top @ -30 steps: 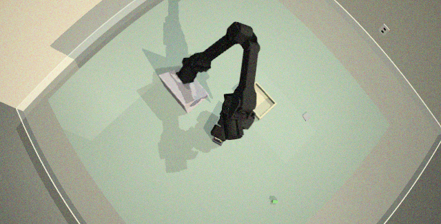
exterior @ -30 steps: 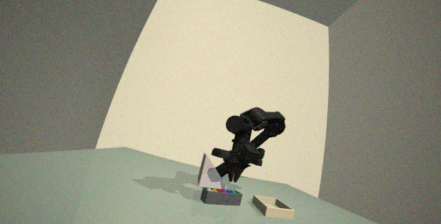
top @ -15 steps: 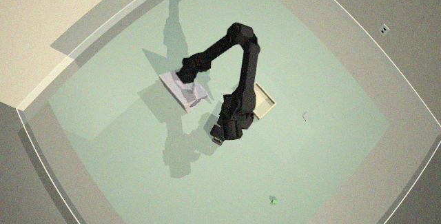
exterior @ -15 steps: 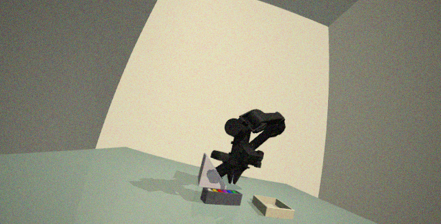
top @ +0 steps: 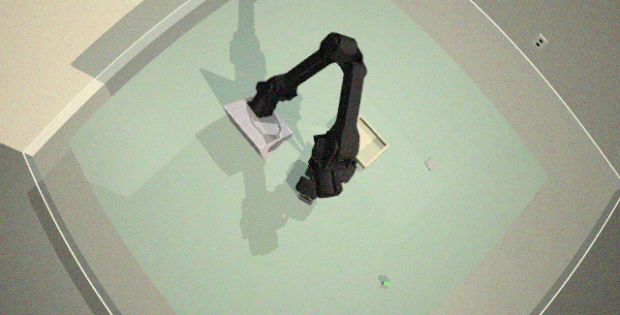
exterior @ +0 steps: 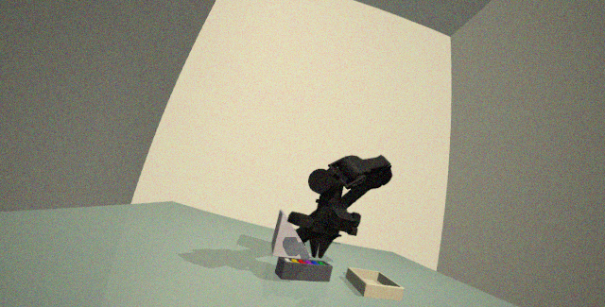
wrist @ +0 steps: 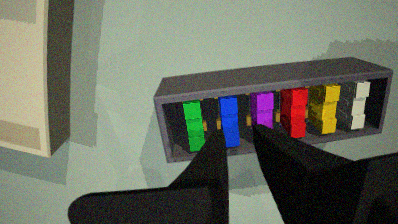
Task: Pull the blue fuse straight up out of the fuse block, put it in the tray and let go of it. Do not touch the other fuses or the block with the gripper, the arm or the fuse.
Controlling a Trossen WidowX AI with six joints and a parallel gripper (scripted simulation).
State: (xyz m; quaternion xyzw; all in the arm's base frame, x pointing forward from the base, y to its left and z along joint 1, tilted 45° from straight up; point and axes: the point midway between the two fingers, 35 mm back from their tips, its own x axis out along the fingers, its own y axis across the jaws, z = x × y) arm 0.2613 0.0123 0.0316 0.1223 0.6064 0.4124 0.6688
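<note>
Right now my gripper tip is 30 mm above the blue fuse. From my gripper tip the other things lie so: green fuse: 10 mm behind, 20 mm to the left, 30 mm below; then purple fuse: 10 mm ahead, 20 mm to the right, 30 mm below; then red fuse: 10 mm ahead, 30 mm to the right, 30 mm below.
</note>
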